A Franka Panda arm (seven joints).
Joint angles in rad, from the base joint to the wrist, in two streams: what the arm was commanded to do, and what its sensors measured. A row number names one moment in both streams.
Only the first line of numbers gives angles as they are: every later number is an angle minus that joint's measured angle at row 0.
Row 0, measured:
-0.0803, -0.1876, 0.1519, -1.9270, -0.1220, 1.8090, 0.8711
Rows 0 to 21, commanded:
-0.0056, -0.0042, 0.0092, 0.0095, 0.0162, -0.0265, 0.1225
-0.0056, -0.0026, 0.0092, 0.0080, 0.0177, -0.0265, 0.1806
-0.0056, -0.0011, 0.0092, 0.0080, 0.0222, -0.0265, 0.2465
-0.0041, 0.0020, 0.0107, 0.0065, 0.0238, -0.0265, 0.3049
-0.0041, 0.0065, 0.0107, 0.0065, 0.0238, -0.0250, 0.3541
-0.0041, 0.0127, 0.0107, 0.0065, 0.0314, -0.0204, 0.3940
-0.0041, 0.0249, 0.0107, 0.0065, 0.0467, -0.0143, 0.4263
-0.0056, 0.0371, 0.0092, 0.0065, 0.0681, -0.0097, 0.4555
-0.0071, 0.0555, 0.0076, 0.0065, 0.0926, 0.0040, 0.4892
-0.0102, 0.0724, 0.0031, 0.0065, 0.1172, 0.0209, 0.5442
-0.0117, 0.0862, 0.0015, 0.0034, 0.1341, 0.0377, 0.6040
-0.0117, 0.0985, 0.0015, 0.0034, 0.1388, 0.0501, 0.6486
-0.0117, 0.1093, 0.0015, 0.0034, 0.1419, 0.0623, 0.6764
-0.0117, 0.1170, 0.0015, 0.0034, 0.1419, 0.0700, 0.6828
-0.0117, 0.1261, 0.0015, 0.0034, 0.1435, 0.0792, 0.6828
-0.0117, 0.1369, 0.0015, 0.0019, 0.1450, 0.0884, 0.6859
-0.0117, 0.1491, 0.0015, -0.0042, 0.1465, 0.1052, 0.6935
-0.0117, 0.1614, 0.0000, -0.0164, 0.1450, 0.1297, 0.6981
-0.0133, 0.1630, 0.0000, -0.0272, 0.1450, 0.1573, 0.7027
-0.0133, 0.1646, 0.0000, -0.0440, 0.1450, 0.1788, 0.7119
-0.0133, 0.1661, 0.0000, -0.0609, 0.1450, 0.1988, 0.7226
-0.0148, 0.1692, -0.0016, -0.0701, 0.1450, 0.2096, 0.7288
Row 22, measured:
-0.0073, 0.1721, -0.0029, -0.0257, 0.1279, 0.1571, 0.6982
